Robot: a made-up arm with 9 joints.
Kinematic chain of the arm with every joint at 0, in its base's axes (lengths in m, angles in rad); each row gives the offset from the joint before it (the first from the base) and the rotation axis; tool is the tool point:
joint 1: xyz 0 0 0.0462 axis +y
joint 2: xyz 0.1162 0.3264 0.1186 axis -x
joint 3: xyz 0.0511 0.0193 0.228 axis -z
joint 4: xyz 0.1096 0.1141 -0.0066 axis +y
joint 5: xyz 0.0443 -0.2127 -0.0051 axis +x
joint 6: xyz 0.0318 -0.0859 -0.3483 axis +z
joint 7: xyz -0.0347 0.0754 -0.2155 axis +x
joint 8: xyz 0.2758 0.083 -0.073 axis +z
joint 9: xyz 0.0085 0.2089 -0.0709 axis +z
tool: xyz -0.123 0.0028 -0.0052
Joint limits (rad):
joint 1: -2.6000..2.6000
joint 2: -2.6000..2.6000
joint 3: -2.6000..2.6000
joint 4: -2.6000..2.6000
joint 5: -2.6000..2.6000
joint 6: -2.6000..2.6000
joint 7: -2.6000..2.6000
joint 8: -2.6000..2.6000
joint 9: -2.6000..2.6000
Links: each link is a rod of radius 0.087 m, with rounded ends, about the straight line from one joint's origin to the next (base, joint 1, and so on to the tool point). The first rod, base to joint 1, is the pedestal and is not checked.
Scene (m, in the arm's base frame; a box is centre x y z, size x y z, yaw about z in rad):
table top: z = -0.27
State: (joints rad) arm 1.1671 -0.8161 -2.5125 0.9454 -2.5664 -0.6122 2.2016 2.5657 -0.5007
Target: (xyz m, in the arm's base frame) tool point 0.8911 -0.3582 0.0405
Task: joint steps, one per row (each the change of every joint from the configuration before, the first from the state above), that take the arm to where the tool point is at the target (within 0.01 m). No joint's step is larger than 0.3 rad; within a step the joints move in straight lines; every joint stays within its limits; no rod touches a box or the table.
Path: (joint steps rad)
1: 0.0936 -0.2873 0.0689 -0.1963 -0.0112 0.0031 -0.0650 -0.0251 -0.0172
2: 0.0935 -0.2874 0.0689 -0.1964 -0.0112 0.0031 -0.0651 -0.0250 -0.0171
3: 0.0936 -0.2873 0.0689 -0.1963 -0.0112 0.0031 -0.0650 -0.0251 -0.0172

